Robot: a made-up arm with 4 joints.
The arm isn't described. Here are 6 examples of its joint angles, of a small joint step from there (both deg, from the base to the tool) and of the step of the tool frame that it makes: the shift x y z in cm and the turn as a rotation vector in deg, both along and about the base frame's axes.
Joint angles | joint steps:
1: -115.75 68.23 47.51 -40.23 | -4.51 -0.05 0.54 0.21
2: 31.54 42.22 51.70 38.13 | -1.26 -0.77 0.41 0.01
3: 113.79 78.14 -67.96 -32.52 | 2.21 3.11 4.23 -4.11
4: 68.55 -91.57 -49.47 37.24 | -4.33 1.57 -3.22 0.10
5: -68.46 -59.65 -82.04 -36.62 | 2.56 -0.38 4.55 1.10
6: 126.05 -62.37 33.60 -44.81 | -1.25 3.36 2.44 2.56
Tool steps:
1: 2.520 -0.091 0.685 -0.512 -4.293 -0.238
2: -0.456 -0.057 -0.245 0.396 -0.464 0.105
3: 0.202 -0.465 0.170 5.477 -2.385 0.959
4: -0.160 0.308 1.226 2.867 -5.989 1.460
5: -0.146 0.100 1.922 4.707 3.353 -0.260
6: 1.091 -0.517 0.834 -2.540 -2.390 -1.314
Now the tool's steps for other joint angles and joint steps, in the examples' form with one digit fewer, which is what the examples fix.
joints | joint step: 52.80 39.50 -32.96 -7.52 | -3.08 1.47 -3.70 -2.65
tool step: -2.71 0.51 -0.81 -3.46 -6.90 2.03
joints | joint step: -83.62 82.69 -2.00 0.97 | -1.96 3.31 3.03 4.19
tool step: 1.84 -0.63 -0.42 -2.99 -0.93 0.47
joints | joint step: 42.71 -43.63 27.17 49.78 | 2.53 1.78 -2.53 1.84
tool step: 0.72 0.49 -0.18 0.53 2.28 2.59
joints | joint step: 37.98 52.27 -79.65 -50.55 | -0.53 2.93 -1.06 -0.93
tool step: -0.43 -0.10 -0.89 -1.33 -3.67 0.51
